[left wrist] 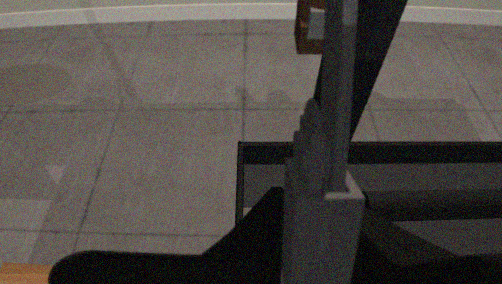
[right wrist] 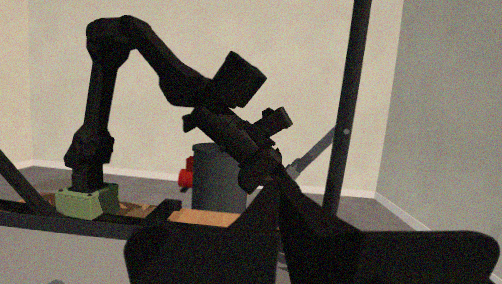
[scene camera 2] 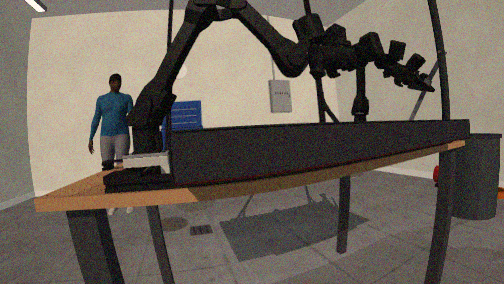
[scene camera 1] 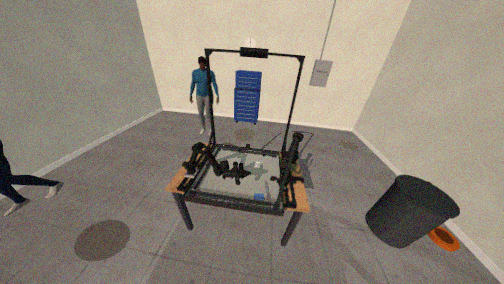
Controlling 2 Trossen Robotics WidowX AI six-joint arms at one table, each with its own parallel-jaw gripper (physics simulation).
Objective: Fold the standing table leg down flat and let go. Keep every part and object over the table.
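Pixels of known places: left gripper, fingertip midpoint: [scene camera 2: 433, 90]; right gripper, fingertip midpoint: [right wrist: 275, 188] [scene camera 1: 251, 173]; left arm's base, origin of the base link: [right wrist: 89, 187]; right arm's base, origin of the base link: [scene camera 2: 147, 152] [scene camera 1: 191, 171].
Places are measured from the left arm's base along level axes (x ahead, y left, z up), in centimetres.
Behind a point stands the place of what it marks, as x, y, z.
The grey table leg [left wrist: 337, 75] {11.9, 50.5, 15.8} [scene camera 1: 267, 192] rises through the middle of the left wrist view. Its pale-edged end block [left wrist: 320, 240] {11.9, 47.8, 13.4} shows below it. In scene camera 1 the leg is a small pale upright bar near the front right of the work surface; its exact tilt is too small to tell. My left gripper [left wrist: 299, 198] {11.9, 50.4, 9.9} [scene camera 1: 273, 179] [scene camera 2: 431, 88] {11.9, 50.4, 9.9} is at the leg, with the fingers nearly together on it. My right gripper [right wrist: 275, 188] {36.3, 45.9, 18.5} [scene camera 1: 247, 173] {36.3, 45.9, 18.5} is shut with nothing between its fingers. It hangs over the middle of the surface, left of the left gripper.
A blue block [scene camera 1: 259, 197] {27.3, 49.6, -2.7} lies beside the leg. A small white piece [scene camera 1: 257, 164] {35.6, 9.4, -4.4} lies farther back. A raised dark border [scene camera 2: 310, 152] {68.4, 64.4, -3.2} surrounds the work surface. A black post [right wrist: 345, 100] {14.7, 55.1, 25.0} and a slanted grey bar [right wrist: 316, 149] {12.1, 52.3, 17.3} stand near the left gripper.
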